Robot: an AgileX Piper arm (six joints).
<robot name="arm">
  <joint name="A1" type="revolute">
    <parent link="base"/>
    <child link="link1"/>
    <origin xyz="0 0 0.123"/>
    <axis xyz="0 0 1"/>
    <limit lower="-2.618" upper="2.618"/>
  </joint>
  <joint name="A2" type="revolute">
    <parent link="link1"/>
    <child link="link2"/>
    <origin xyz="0 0 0"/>
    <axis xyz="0 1 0"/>
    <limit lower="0" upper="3.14"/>
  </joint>
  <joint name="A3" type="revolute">
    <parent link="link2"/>
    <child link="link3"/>
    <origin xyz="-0.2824 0 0.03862"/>
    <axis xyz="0 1 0"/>
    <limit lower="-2.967" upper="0"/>
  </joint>
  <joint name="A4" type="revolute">
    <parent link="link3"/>
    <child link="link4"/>
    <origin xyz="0.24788 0 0.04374"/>
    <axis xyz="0.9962 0 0.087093"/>
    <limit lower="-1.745" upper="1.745"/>
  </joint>
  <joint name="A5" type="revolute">
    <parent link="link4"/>
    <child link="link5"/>
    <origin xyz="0 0 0"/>
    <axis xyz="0 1 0"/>
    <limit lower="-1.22" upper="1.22"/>
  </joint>
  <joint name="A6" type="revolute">
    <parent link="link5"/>
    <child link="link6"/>
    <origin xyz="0.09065 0 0.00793"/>
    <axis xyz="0.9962 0 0.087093"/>
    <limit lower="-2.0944" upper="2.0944"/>
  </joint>
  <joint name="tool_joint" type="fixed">
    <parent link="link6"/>
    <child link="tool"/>
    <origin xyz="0 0 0" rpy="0 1.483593 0"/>
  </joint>
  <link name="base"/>
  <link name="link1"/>
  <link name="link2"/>
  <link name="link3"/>
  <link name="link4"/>
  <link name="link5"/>
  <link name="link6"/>
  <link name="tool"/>
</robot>
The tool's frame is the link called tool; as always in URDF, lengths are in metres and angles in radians.
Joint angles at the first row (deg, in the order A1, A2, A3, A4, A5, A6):
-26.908 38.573 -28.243 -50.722 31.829 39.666
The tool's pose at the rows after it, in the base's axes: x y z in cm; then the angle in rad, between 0 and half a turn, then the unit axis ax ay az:
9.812, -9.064, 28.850, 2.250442, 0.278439, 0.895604, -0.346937
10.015, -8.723, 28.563, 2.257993, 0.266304, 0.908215, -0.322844
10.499, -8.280, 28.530, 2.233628, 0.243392, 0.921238, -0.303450
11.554, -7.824, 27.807, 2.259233, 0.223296, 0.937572, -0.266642
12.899, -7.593, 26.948, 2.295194, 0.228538, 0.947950, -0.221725
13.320, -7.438, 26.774, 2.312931, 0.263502, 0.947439, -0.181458
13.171, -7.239, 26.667, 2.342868, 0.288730, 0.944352, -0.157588
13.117, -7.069, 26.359, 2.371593, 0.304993, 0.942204, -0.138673
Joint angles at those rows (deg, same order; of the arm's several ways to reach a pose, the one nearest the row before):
-26.908 38.572 -28.242 -48.389 32.370 36.930
-26.909 38.573 -28.242 -42.699 31.741 31.687
-25.982 38.673 -28.242 -38.986 29.787 28.005
-23.423 41.040 -28.243 -35.073 29.649 25.709
-21.620 44.917 -28.659 -31.189 29.305 25.953
-21.617 46.298 -29.532 -25.915 30.327 26.192
-21.616 46.297 -30.011 -22.408 32.782 26.194
-21.616 46.578 -30.013 -19.839 34.290 26.193

